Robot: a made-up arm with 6 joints. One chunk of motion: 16 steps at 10 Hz.
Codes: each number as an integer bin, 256 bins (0 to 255) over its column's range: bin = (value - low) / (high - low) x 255, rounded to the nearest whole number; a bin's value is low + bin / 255 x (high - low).
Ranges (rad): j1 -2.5..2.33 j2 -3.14..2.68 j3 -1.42..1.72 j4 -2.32..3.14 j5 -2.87..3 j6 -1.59..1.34
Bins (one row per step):
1: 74 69 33 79 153 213
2: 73 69 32 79 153 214
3: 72 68 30 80 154 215
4: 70 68 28 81 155 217
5: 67 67 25 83 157 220
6: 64 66 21 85 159 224
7: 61 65 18 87 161 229
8: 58 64 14 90 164 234
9: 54 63 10 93 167 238
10: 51 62 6 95 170 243
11: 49 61 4 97 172 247
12: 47 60 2 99 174 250
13: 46 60 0 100 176 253
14: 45 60 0 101 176 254
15: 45 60 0 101 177 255
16: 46 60 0 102 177 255
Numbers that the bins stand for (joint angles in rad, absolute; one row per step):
1: -1.0984 -1.5652 -1.0136 -0.6285 0.6520 0.8574
2: -1.1173 -1.5652 -1.0260 -0.6285 0.6520 0.8689
3: -1.1362 -1.5880 -1.0506 -0.6071 0.6750 0.8804
4: -1.1741 -1.5880 -1.0752 -0.5856 0.6980 0.9034
5: -1.2309 -1.6108 -1.1122 -0.5428 0.7441 0.9378
6: -1.2878 -1.6336 -1.1614 -0.5000 0.7901 0.9838
7: -1.3446 -1.6565 -1.1984 -0.4572 0.8362 1.0413
8: -1.4014 -1.6793 -1.2476 -0.3929 0.9052 1.0987
9: -1.4772 -1.7021 -1.2969 -0.3287 0.9743 1.1447
10: -1.5340 -1.7249 -1.3461 -0.2859 1.0433 1.2021
11: -1.5719 -1.7478 -1.3707 -0.2431 1.0894 1.2481
12: -1.6098 -1.7706 -1.3954 -0.2002 1.1354 1.2825
13: -1.6287 -1.7706 -1.4200 -0.1788 1.1815 1.3170
14: -1.6476 -1.7706 -1.4200 -0.1574 1.1815 1.3285
15: -1.6476 -1.7706 -1.4200 -0.1574 1.2045 1.3400
16: -1.6287 -1.7706 -1.4200 -0.1360 1.2045 1.3400

